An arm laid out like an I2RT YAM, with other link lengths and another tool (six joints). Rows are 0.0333 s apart.
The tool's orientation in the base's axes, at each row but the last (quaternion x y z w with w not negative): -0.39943, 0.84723, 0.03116, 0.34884; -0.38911, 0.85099, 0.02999, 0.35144; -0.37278, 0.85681, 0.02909, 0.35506; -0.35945, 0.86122, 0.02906, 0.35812; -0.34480, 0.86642, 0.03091, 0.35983
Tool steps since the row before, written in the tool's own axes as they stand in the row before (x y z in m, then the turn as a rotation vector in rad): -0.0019, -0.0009, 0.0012, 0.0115, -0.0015, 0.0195; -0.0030, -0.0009, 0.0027, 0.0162, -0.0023, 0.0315; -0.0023, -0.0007, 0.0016, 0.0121, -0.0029, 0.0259; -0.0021, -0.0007, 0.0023, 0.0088, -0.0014, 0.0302; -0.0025, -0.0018, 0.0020, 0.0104, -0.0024, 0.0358
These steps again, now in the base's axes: 0.0021, 0.0010, 0.0005, 0.0071, -0.0021, -0.0215; 0.0035, 0.0022, 0.0000, 0.0124, -0.0018, -0.0332; 0.0025, 0.0014, 0.0004, 0.0114, -0.0014, -0.0263; 0.0028, 0.0014, -0.0002, 0.0146, 0.0030, -0.0277; 0.0036, 0.0007, 0.0005, 0.0178, 0.0030, -0.0327
